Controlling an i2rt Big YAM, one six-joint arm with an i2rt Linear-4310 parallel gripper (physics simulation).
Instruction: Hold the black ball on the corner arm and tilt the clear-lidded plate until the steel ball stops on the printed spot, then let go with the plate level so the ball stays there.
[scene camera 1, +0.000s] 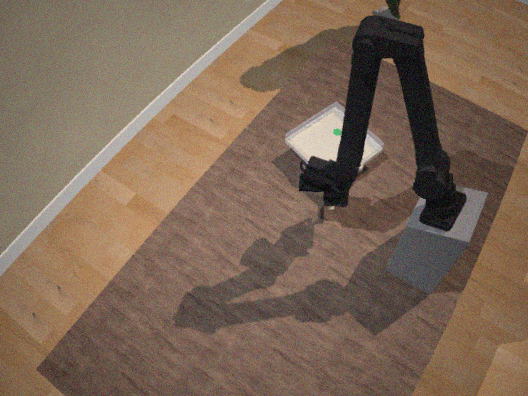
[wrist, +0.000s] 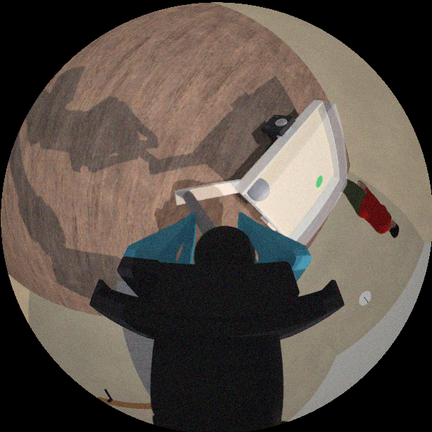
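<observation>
The clear-lidded plate has a cream floor and pale walls. Its green printed spot is visible. The steel ball is in the plate's corner beside the white corner arm, well away from the spot. A grey post rises from that arm to the black ball. My gripper is shut on the black ball, with a blue finger on each side of it. In the scene view my arm covers part of the plate, and the black ball and steel ball are hidden.
A black support shows beside the plate's underside. My arm's base stands on a grey block at the right of the brown table top. A person in red stands beyond the plate.
</observation>
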